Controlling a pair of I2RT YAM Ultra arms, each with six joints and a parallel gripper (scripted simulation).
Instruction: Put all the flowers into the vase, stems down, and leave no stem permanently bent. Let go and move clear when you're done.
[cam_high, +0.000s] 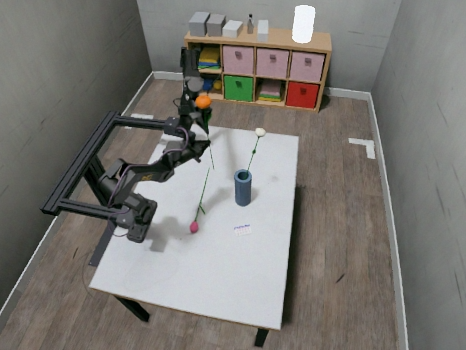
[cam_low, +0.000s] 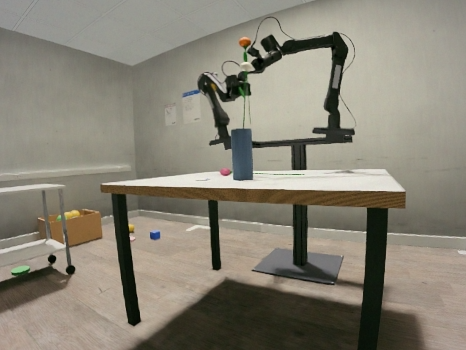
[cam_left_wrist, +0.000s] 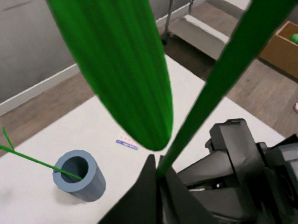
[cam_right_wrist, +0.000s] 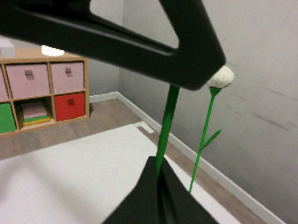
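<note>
The orange flower is 19 cm above my right hand. From my right hand the other things lie so: white flower 20 cm ahead, 9 cm to the left, 4 cm below; then pink flower 43 cm below, 15 cm to the right, 6 cm behind; then small printed card 44 cm below, 18 cm ahead, 15 cm to the right.
The white flower is 20 cm ahead of my left hand, 10 cm below it and 9 cm to the left of it. The rest, counted from my left hand: orange flower: 12 cm above; pink flower: 49 cm below, 14 cm to the right, 6 cm behind; small printed card: 50 cm below, 18 cm ahead, 15 cm to the right.
</note>
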